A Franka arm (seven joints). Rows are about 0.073 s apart.
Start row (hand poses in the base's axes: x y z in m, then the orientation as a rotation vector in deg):
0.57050 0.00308 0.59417 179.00 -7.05 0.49
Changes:
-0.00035 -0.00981 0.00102 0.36 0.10 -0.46
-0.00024 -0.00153 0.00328 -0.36 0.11 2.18
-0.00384 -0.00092 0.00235 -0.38 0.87 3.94
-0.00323 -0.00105 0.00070 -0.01 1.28 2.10
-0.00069 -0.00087 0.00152 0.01 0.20 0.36
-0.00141 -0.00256 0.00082 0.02 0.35 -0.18
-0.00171 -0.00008 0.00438 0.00 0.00 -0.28
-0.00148 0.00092 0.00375 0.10 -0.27 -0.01
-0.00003 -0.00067 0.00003 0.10 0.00 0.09
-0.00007 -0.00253 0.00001 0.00 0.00 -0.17
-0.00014 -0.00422 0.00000 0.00 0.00 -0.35
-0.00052 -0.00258 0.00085 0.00 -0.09 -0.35
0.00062 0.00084 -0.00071 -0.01 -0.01 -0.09
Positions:
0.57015 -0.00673 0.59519 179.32 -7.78 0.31
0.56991 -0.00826 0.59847 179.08 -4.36 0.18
0.56607 -0.00918 0.60082 178.72 1.81 -1.12
0.56284 -0.01023 0.60152 178.62 5.11 -3.08
0.56215 -0.01110 0.60304 178.61 5.68 -3.39
0.56074 -0.01366 0.60386 178.64 5.41 -3.94
0.55903 -0.01374 0.60824 178.66 4.97 -3.94
0.55755 -0.01282 0.61199 178.76 4.96 -3.52
0.55752 -0.01349 0.61202 178.85 5.11 -3.52
0.55745 -0.01602 0.61203 178.86 4.84 -3.52
0.55731 -0.02024 0.61203 178.88 4.29 -3.53
0.55679 -0.02282 0.61288 178.90 3.74 -3.39
0.55741 -0.02198 0.61217 178.89 3.60 -3.38

